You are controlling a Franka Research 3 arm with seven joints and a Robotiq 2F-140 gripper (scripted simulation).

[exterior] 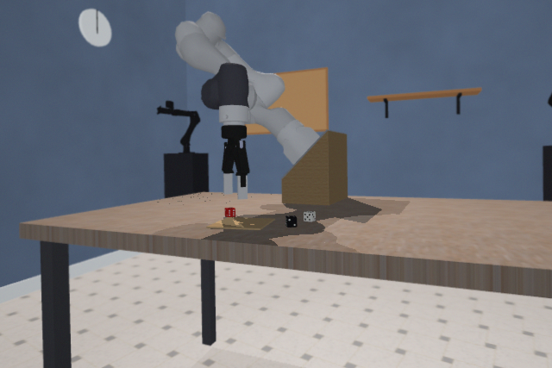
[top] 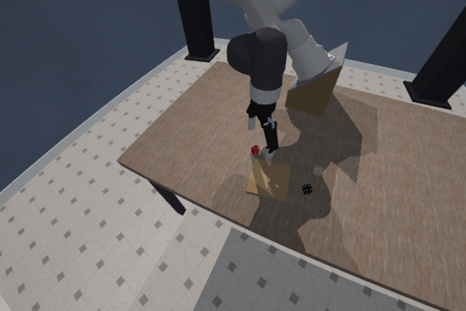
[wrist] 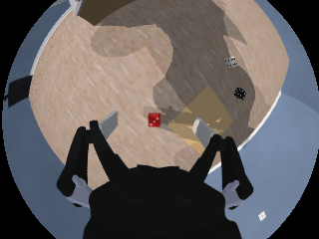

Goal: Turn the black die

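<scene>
Now: hand 6 cm above the red die, 1 cm to the left of it and 1 cm short of it. From my hand the other things lie so: black die 20 cm to the left, 12 cm ahead, 6 cm below; white die 23 cm to the left, 6 cm below, 3 cm ahead; tan mat 11 cm ahead, 7 cm to the left, 7 cm below.
</scene>
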